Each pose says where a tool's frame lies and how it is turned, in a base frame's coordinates. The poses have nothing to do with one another.
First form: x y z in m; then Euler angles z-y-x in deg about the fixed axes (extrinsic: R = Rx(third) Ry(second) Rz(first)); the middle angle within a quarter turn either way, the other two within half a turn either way.
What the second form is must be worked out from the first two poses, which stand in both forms.
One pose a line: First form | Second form
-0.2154, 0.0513, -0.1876, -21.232, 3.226, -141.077 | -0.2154, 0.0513, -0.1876, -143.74, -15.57, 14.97
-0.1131, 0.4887, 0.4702, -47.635, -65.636, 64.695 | -0.1131, 0.4887, 0.4702, 78.88, 23.93, -72.29
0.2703, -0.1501, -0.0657, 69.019, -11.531, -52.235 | 0.2703, -0.1501, -0.0657, -33.51, 43.97, 60.83
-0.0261, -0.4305, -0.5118, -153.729, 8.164, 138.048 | -0.0261, -0.4305, -0.5118, -143.10, 22.99, 164.63
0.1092, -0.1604, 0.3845, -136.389, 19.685, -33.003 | 0.1092, -0.1604, 0.3845, 14.18, -35.47, -146.83
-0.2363, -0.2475, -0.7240, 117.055, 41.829, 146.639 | -0.2363, -0.2475, -0.7240, -129.83, -13.67, -110.41
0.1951, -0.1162, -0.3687, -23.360, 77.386, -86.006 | 0.1951, -0.1162, -0.3687, -89.08, -19.46, -77.72
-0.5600, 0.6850, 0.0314, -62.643, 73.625, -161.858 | -0.5600, 0.6850, 0.0314, 111.89, -44.07, 79.61
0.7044, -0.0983, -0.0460, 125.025, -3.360, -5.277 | 0.7044, -0.0983, -0.0460, 0.29, 6.25, 125.20
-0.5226, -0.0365, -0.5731, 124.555, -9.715, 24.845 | -0.5226, -0.0365, -0.5731, -22.17, -15.02, 125.37
